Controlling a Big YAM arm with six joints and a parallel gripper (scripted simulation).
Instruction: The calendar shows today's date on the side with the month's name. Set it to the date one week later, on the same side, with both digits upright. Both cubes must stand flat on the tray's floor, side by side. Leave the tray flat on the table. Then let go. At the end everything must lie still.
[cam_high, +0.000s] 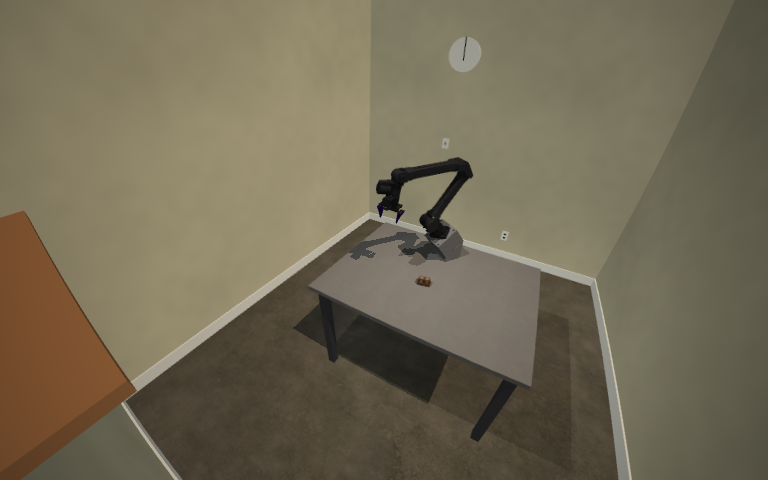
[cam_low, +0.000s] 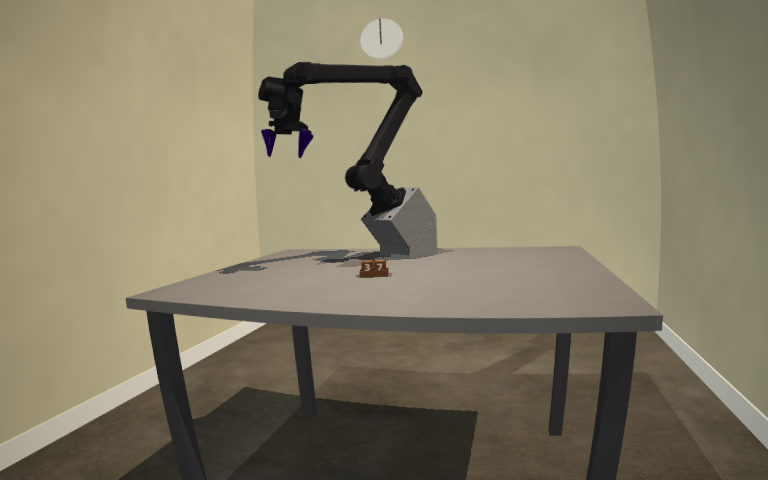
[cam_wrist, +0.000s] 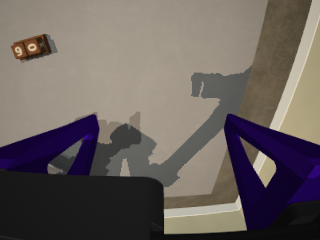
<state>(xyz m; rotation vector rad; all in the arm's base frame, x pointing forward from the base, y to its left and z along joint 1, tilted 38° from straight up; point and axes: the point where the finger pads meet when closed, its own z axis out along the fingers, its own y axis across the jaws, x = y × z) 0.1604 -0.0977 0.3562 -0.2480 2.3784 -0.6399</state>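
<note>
Now: the brown tray 10 mm ahead of my hand, 260 mm to the left of it and 340 mm below it.
</note>
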